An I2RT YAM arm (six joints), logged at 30 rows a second.
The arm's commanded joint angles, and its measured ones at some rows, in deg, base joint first. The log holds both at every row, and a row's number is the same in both.
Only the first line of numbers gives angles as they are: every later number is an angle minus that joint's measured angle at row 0.
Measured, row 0:
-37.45 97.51 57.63 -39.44 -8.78 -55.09
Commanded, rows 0 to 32:
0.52 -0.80 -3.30 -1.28 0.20 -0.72
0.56 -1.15 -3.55 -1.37 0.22 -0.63
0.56 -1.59 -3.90 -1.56 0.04 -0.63
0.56 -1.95 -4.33 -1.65 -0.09 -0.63
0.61 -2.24 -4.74 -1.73 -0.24 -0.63
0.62 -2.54 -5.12 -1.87 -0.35 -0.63
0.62 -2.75 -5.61 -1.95 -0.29 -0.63
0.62 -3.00 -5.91 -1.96 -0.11 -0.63
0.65 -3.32 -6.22 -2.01 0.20 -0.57
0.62 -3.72 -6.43 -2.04 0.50 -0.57
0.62 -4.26 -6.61 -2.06 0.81 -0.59
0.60 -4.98 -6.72 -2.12 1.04 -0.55
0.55 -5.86 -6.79 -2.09 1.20 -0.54
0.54 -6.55 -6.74 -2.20 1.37 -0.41
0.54 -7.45 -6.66 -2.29 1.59 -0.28
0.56 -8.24 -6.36 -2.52 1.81 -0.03
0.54 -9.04 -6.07 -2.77 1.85 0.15
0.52 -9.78 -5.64 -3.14 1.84 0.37
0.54 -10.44 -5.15 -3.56 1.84 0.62
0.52 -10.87 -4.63 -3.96 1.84 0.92
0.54 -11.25 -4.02 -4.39 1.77 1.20
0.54 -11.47 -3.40 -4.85 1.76 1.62
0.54 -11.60 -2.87 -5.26 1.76 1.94
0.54 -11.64 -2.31 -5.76 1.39 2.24
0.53 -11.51 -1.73 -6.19 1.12 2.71
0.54 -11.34 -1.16 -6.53 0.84 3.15
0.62 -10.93 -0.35 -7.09 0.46 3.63
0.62 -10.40 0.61 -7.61 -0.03 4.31
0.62 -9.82 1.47 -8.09 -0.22 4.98
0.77 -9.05 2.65 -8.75 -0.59 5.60
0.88 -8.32 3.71 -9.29 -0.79 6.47
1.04 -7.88 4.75 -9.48 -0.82 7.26
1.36 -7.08 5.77 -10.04 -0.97 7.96
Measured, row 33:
0.26 -8.10 -0.79 -6.25 1.84 4.48
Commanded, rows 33 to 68:
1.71 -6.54 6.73 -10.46 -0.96 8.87
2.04 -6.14 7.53 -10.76 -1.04 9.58
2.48 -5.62 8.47 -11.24 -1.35 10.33
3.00 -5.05 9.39 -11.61 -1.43 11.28
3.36 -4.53 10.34 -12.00 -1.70 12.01
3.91 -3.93 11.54 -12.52 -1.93 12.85
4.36 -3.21 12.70 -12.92 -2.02 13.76
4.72 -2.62 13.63 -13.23 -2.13 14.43
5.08 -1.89 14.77 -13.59 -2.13 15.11
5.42 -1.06 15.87 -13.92 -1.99 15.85
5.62 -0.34 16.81 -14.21 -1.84 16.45
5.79 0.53 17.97 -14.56 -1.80 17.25
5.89 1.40 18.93 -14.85 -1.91 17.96
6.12 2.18 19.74 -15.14 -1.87 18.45
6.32 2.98 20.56 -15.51 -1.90 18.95
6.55 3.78 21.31 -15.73 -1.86 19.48
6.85 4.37 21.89 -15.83 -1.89 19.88
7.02 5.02 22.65 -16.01 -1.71 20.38
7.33 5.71 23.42 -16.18 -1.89 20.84
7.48 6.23 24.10 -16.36 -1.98 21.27
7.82 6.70 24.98 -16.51 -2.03 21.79
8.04 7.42 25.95 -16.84 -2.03 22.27
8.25 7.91 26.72 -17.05 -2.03 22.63
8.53 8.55 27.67 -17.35 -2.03 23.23
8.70 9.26 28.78 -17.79 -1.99 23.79
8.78 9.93 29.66 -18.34 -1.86 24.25
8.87 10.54 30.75 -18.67 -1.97 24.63
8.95 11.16 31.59 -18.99 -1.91 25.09
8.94 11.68 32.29 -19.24 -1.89 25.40
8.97 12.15 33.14 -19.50 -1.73 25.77
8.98 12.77 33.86 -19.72 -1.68 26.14
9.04 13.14 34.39 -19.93 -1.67 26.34
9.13 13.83 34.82 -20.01 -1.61 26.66
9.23 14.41 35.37 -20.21 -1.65 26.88
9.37 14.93 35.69 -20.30 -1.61 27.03
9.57 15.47 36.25 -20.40 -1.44 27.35
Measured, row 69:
8.59 14.71 31.58 -18.34 -0.61 25.03
